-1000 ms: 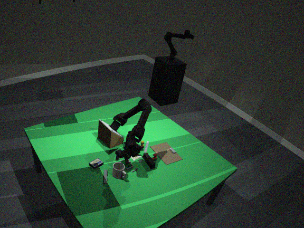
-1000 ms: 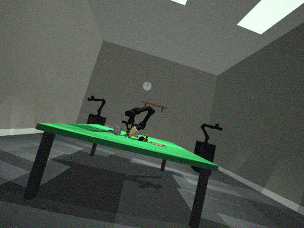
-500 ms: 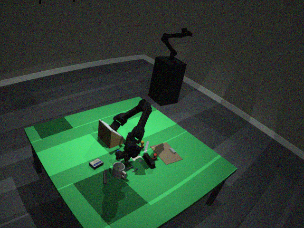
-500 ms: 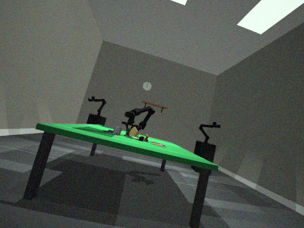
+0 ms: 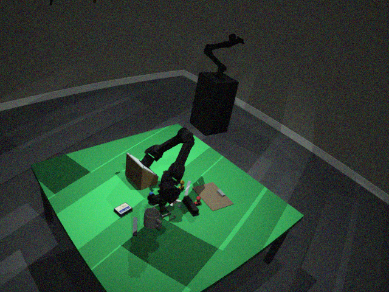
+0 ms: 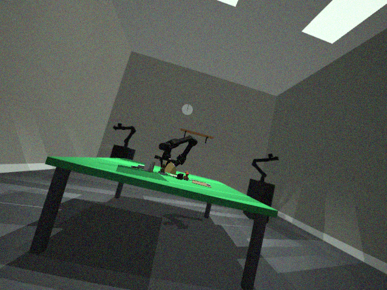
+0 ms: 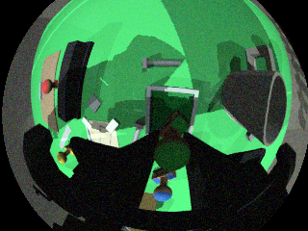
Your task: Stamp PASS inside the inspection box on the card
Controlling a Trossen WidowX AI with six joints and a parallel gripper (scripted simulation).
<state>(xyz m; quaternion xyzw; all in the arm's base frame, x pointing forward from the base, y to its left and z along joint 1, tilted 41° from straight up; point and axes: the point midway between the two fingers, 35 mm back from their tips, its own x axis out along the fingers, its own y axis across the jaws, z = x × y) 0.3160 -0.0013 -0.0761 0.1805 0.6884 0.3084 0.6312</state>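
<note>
Now: gripper tip 4 cm above the green ink pad. Round my gripper tip: grey mug 10 cm to the right, 8 cm ahead, 1 cm below; blue-knobbed stamp 10 cm behind, 2 cm to the right, 2 cm below; white card 10 cm to the left, 8 cm behind, 4 cm below.
</note>
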